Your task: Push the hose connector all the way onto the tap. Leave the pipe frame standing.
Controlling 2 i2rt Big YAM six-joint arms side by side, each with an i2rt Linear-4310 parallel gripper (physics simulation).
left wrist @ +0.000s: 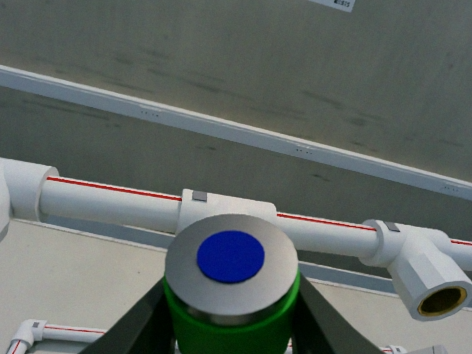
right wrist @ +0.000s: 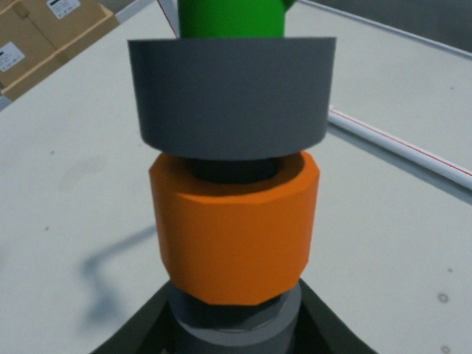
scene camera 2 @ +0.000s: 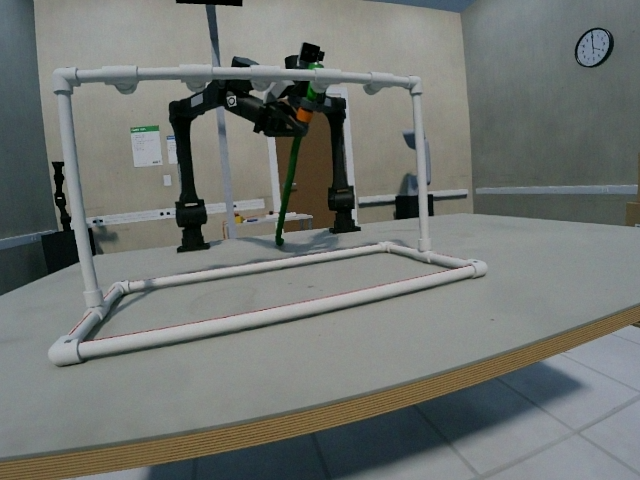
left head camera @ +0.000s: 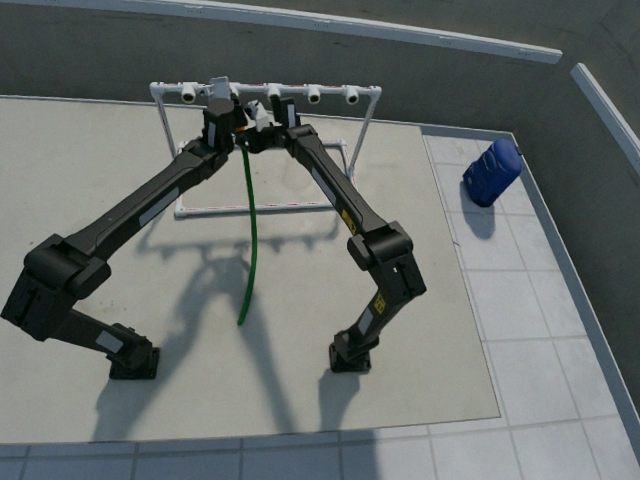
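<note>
The green tap has a silver end with a blue centre and a dark grey collar. The orange hose connector sits at the collar, with a gap and dark neck showing between them. A green hose hangs below. My left gripper is shut on the tap. My right gripper is shut on the connector's dark grey lower part. The white pipe frame stands upright behind both grippers in the head view.
White outlets point outward from the top pipe close to the grippers. A blue object stands at the right in the head view. Scene camera 2 shows the table's wooden edge.
</note>
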